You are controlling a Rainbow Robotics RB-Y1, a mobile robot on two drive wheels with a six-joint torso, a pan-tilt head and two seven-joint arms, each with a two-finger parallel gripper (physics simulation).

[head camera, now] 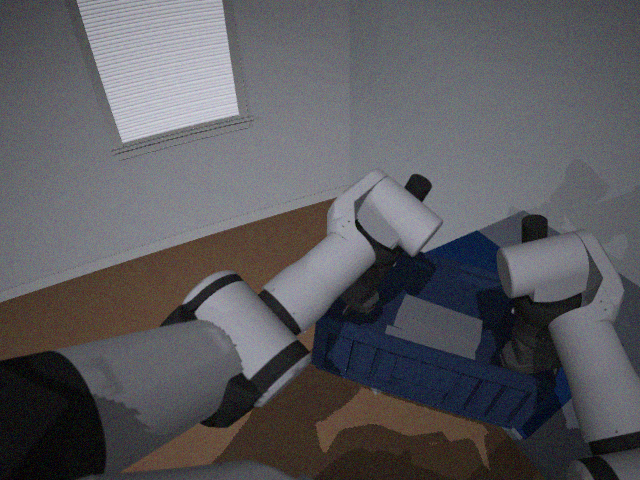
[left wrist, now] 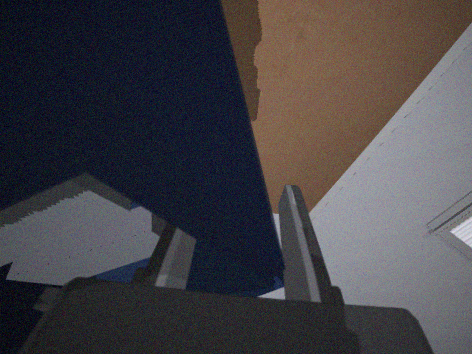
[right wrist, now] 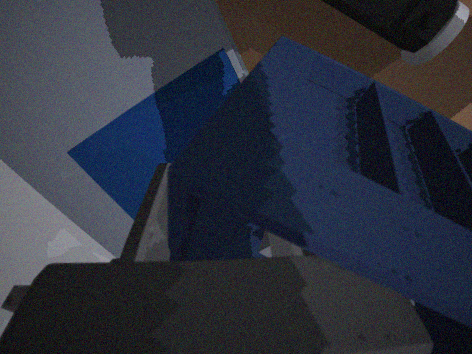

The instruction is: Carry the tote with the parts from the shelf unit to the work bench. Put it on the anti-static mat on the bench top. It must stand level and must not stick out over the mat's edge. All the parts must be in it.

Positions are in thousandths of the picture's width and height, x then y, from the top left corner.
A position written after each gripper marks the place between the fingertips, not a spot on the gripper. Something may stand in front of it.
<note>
In view: the left gripper (left wrist: 514,541), the right gripper (right wrist: 467,493), a dark blue tote (head camera: 555,724), a blue anti-static mat (head camera: 743,520), a grey work bench (right wrist: 158,210) and a window with a blind (head camera: 251,168).
The dark blue tote also shows in the left wrist view (left wrist: 323,301) and in the right wrist view (right wrist: 649,419). The blue anti-static mat shows as well in the right wrist view (right wrist: 257,445).
</note>
